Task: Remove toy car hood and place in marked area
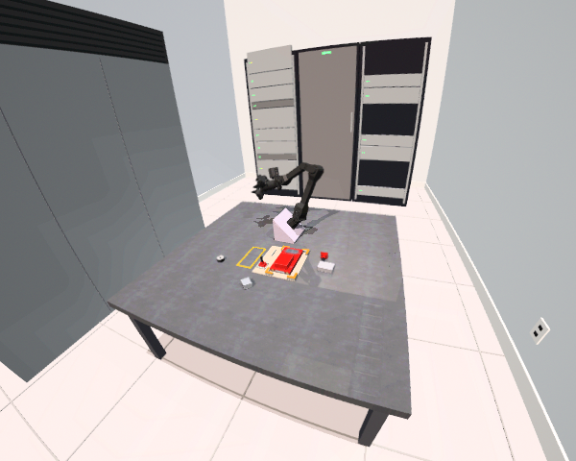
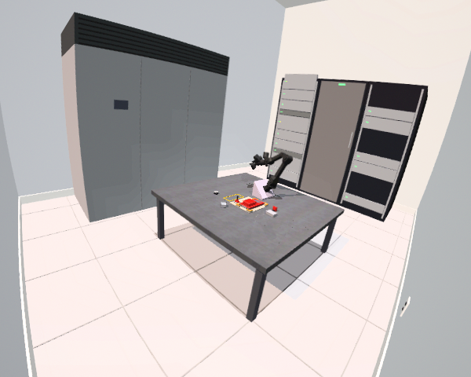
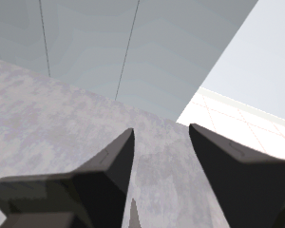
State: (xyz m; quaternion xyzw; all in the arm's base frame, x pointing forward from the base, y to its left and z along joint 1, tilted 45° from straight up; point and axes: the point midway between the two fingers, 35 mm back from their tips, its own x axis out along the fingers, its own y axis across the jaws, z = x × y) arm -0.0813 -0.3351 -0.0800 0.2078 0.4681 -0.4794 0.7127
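Now: the hood 400 mm ahead of my gripper tip, 430 mm to the left of it and 200 mm below it. From my gripper tip the other things lie so: grey disc (480 mm ahead, 70 mm to the left, 230 mm below).
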